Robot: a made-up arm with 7 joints.
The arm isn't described. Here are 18 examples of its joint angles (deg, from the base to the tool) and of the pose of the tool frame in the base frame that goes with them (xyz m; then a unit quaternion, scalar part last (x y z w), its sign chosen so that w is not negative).
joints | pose
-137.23 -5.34 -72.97 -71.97 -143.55 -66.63 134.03 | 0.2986 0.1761 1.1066 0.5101 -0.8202 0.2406 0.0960
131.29 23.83 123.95 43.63 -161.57 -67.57 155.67 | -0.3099 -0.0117 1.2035 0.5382 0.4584 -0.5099 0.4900
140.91 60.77 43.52 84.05 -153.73 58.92 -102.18 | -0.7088 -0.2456 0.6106 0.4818 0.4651 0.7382 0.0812
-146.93 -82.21 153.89 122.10 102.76 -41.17 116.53 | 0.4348 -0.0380 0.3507 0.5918 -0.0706 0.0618 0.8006
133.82 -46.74 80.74 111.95 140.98 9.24 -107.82 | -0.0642 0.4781 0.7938 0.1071 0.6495 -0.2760 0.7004
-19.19 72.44 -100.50 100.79 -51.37 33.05 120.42 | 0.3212 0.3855 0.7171 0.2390 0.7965 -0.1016 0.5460
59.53 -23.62 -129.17 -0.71 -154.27 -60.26 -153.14 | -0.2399 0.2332 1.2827 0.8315 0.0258 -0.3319 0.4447
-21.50 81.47 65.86 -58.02 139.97 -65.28 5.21 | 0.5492 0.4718 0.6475 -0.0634 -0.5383 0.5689 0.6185
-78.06 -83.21 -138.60 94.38 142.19 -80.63 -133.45 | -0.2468 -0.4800 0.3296 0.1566 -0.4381 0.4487 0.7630
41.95 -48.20 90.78 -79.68 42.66 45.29 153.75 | -0.1762 0.5321 0.9369 0.7066 0.1938 -0.0550 0.6783
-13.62 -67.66 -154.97 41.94 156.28 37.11 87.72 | -0.8420 -0.1826 0.6407 -0.5759 0.5895 -0.4184 0.3817
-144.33 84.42 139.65 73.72 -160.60 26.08 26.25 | -0.4119 0.6206 0.7115 0.4665 0.7415 -0.3594 0.3215
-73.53 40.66 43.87 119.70 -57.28 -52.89 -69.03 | 0.3296 0.3814 0.6351 -0.6009 -0.3818 0.5121 0.4805
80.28 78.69 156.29 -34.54 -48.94 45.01 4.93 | 0.0665 -0.8355 0.4280 -0.2873 -0.6222 -0.7247 0.0724
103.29 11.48 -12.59 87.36 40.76 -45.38 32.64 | -0.0794 -0.3898 0.9993 0.3126 -0.7914 -0.5209 0.0677
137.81 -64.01 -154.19 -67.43 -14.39 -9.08 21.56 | 0.1834 0.5106 1.0362 0.9506 0.2209 0.1755 0.1293
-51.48 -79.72 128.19 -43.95 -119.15 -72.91 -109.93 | -0.6034 -0.4564 0.7634 0.1581 0.4000 0.5914 0.6821
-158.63 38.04 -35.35 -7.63 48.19 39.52 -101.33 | -0.5004 0.2535 1.1627 -0.4316 0.6874 -0.5330 0.2391
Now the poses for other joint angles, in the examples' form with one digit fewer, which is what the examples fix.
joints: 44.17 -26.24 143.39 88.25 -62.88 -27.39 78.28
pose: -0.535 0.161 0.904 0.212 0.593 -0.174 0.758
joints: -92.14 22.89 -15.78 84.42 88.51 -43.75 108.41
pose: -0.120 0.469 0.906 0.644 -0.168 0.727 0.171
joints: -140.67 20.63 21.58 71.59 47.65 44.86 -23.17
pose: -0.273 0.437 0.955 0.509 0.184 -0.408 0.735
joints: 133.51 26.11 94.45 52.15 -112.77 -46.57 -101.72
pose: -0.458 -0.055 1.189 0.784 -0.367 0.260 0.429
